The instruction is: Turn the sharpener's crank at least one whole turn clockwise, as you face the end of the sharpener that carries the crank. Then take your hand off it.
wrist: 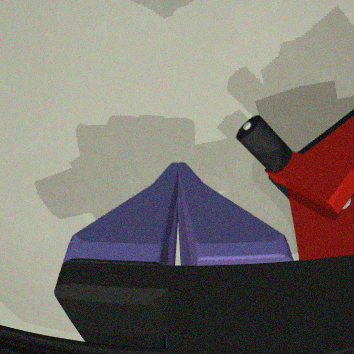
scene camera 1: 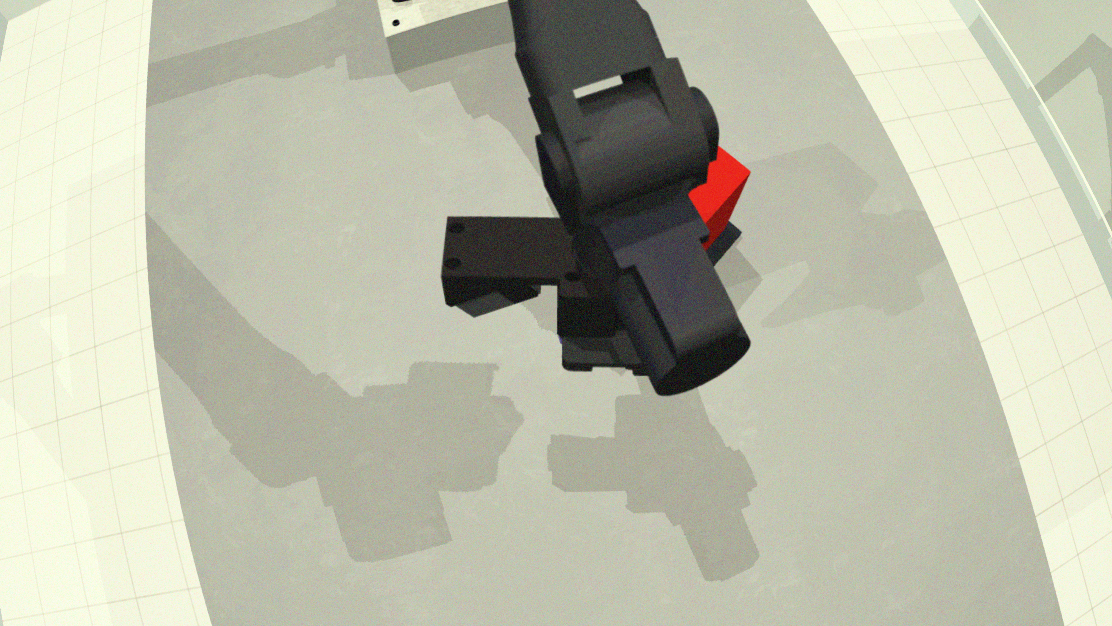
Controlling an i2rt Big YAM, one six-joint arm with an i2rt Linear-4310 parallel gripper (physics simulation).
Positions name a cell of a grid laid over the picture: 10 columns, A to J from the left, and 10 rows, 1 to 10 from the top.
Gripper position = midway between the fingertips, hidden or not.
My gripper shows in the wrist view (F5) and in scene camera 1 (F6).
